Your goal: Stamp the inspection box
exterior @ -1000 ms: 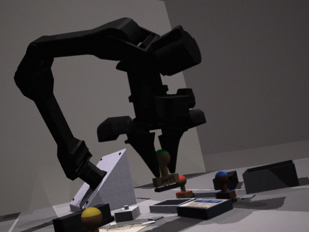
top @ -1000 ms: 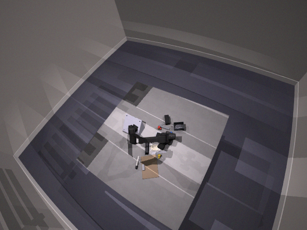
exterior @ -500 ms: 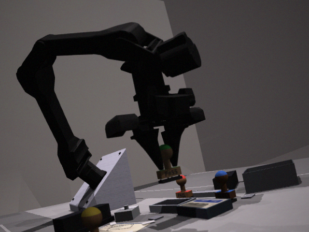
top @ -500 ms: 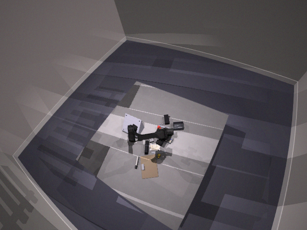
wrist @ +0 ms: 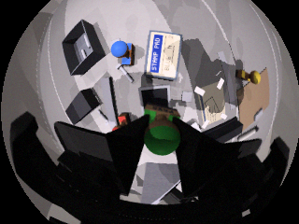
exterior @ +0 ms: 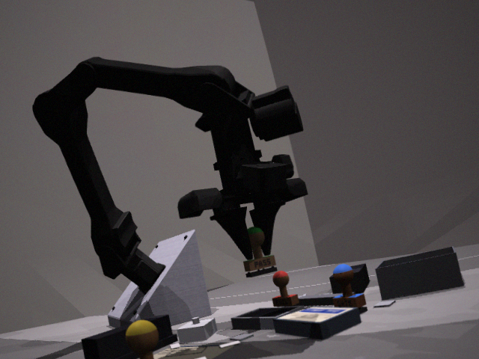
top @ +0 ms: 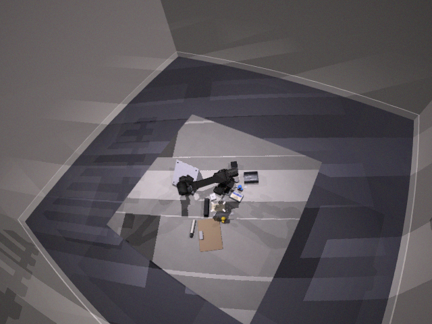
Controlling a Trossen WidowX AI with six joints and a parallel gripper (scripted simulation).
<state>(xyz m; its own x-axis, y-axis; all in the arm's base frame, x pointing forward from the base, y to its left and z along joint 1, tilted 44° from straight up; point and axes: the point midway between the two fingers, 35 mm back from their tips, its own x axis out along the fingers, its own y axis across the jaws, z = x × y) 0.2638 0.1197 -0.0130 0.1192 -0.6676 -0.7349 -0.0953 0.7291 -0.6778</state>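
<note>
The black ink pad lies 20 mm behind my gripper tip and 90 mm below it. Also, from my gripper tip: blue-labelled pad tin: 90 mm ahead, 10 mm to the left, 80 mm below; blue-knobbed stamp: 80 mm ahead, 80 mm to the left, 80 mm below; red-knobbed stamp: 70 mm behind, 70 mm to the left, 80 mm below.
</note>
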